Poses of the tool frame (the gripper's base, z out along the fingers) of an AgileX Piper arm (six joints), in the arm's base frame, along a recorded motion.
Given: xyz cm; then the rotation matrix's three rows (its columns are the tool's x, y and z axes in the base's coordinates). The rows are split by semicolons.
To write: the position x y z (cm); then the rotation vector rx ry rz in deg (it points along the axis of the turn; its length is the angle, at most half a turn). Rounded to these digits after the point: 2 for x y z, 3 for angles.
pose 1, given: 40.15, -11.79, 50.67; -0.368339, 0.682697, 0.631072; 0.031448, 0.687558, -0.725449; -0.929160, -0.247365, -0.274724
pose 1, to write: 40.15, -11.79, 50.67, 32.255, 105.264, -43.938
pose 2, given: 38.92, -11.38, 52.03; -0.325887, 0.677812, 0.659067; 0.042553, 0.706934, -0.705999; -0.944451, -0.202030, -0.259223
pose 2, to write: 38.92, -11.38, 52.03, 32.547, 103.558, -41.026
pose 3, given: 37.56, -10.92, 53.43; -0.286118, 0.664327, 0.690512; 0.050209, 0.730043, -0.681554; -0.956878, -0.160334, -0.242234
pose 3, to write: 37.56, -10.92, 53.43, 32.268, 101.987, -38.019
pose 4, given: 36.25, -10.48, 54.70; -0.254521, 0.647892, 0.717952; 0.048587, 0.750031, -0.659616; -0.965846, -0.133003, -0.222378
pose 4, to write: 36.25, -10.48, 54.70, 31.460, 100.591, -35.803
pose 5, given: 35.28, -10.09, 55.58; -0.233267, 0.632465, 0.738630; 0.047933, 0.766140, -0.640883; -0.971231, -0.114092, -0.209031
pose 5, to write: 35.28, -10.09, 55.58, 30.719, 99.708, -34.086
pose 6, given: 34.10, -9.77, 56.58; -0.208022, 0.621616, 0.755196; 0.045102, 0.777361, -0.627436; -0.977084, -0.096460, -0.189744
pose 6, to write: 34.10, -9.77, 56.58, 30.180, 98.462, -32.769
